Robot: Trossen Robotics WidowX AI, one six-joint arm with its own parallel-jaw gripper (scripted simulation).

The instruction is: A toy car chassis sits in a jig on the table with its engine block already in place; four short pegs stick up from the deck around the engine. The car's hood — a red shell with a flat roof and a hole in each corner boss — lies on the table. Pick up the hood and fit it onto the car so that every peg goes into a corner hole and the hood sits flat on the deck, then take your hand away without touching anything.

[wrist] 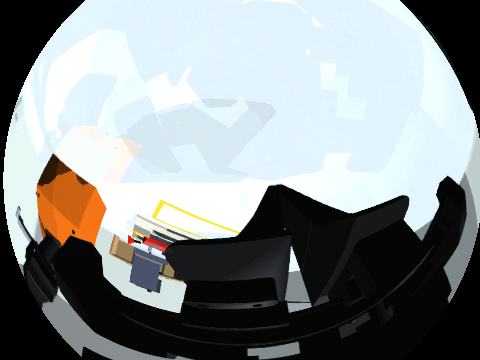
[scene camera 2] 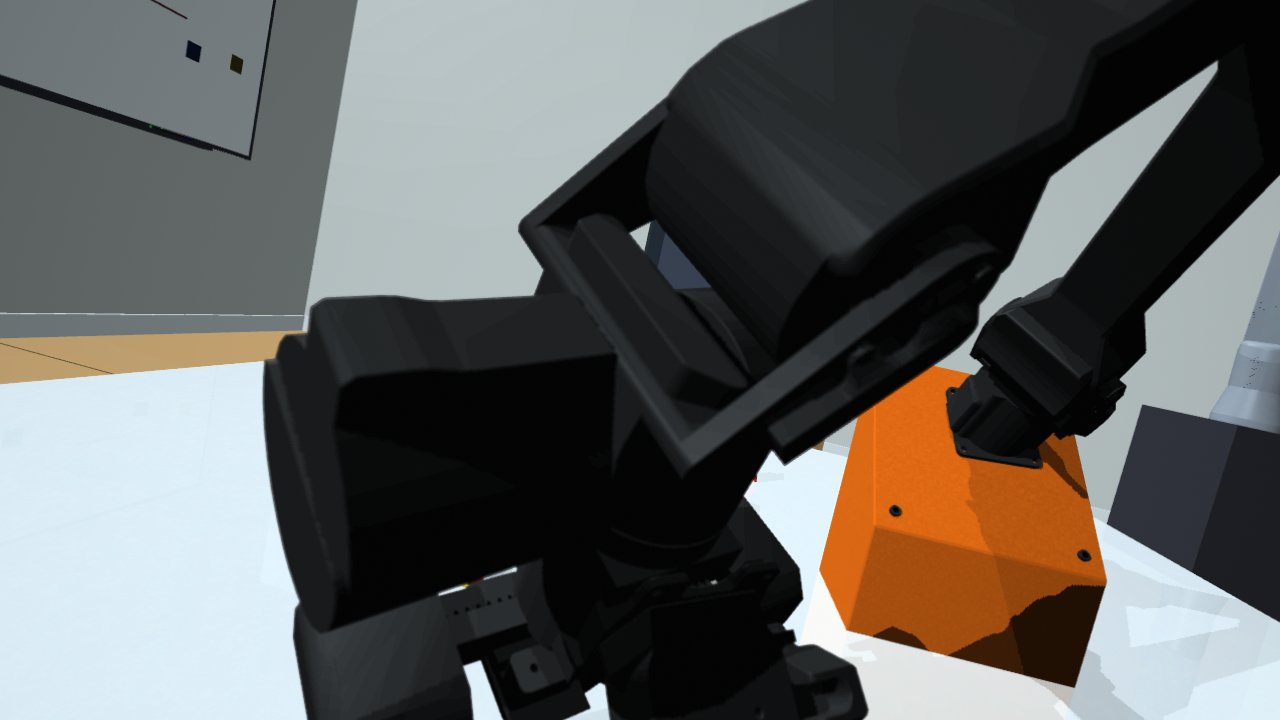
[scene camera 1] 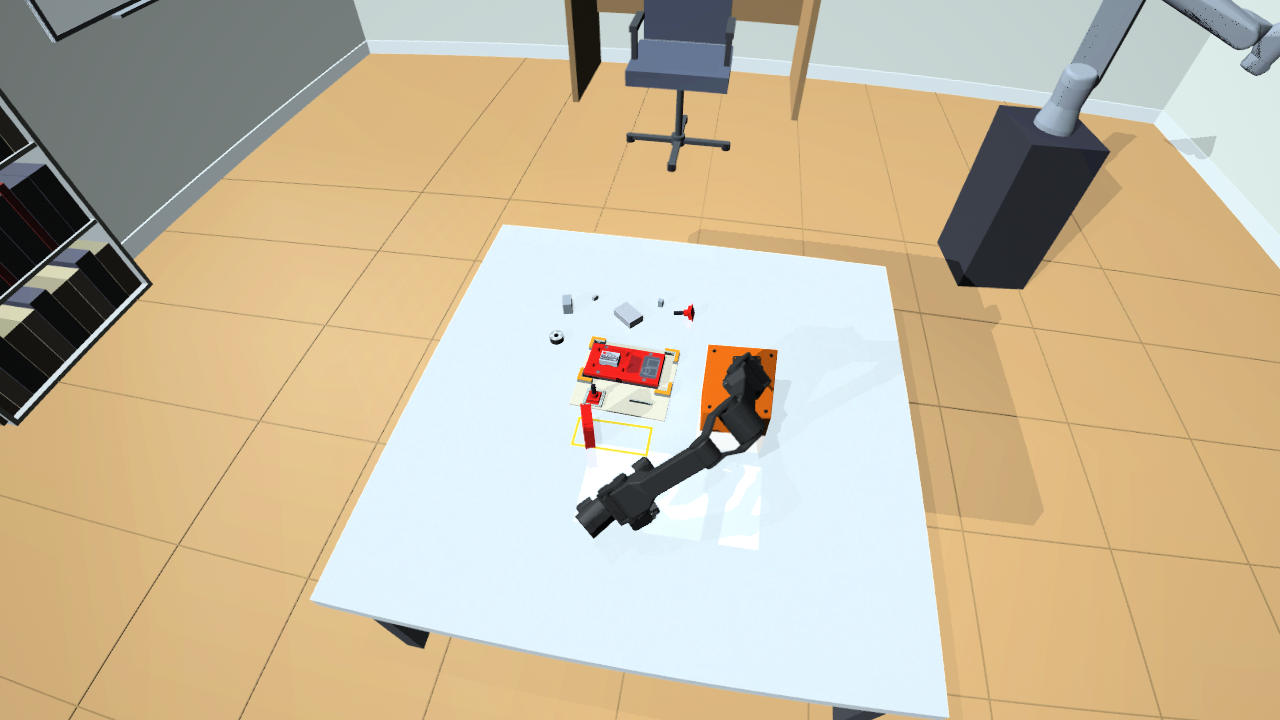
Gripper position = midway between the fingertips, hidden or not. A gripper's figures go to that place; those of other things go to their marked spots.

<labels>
The gripper [wrist: 275, 191]: 0.10 m from the lens. A jig [wrist: 143, 227]: 0.35 m from the lens.
</labels>
